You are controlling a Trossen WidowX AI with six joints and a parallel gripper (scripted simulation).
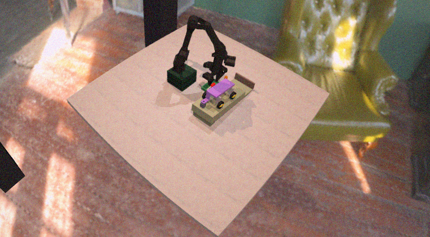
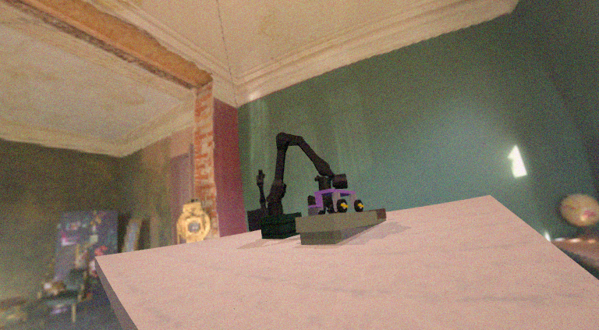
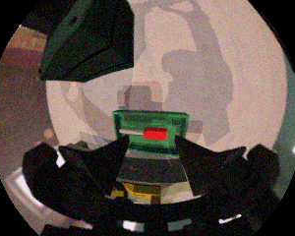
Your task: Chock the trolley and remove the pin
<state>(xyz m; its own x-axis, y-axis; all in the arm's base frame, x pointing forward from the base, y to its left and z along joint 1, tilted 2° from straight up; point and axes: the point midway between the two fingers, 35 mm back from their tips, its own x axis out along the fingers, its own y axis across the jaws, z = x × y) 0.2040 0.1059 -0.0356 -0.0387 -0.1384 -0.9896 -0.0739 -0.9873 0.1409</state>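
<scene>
Now: the red-headed stop pin 2 cm to the right of my gripper tip and 2 cm below it. Round my gripper tip: green tray: 3 cm below, 1 cm to the right; then ramp: 13 cm ahead, 11 cm to the right, 2 cm above; then yellow chock: 8 cm ahead, 6 cm above, 1 cm to the right.
</scene>
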